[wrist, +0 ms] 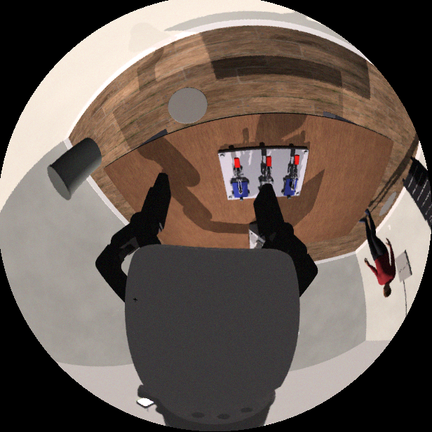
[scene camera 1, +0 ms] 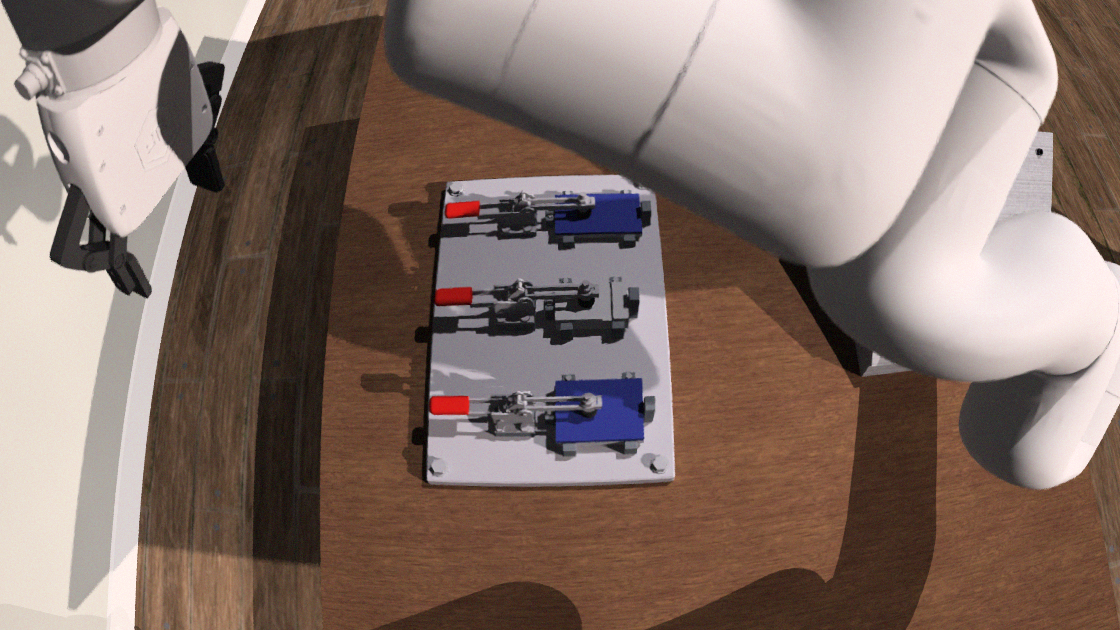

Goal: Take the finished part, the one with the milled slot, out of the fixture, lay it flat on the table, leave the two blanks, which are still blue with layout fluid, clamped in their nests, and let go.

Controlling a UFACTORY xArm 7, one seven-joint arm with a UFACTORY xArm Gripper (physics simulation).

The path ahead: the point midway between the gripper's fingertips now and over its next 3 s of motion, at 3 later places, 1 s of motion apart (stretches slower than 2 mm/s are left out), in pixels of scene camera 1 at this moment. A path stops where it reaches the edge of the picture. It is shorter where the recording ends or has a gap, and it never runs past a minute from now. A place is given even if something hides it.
My gripper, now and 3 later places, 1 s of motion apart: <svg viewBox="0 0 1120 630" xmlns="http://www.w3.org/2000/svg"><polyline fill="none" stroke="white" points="172,235 356,201 548,176 570,214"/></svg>
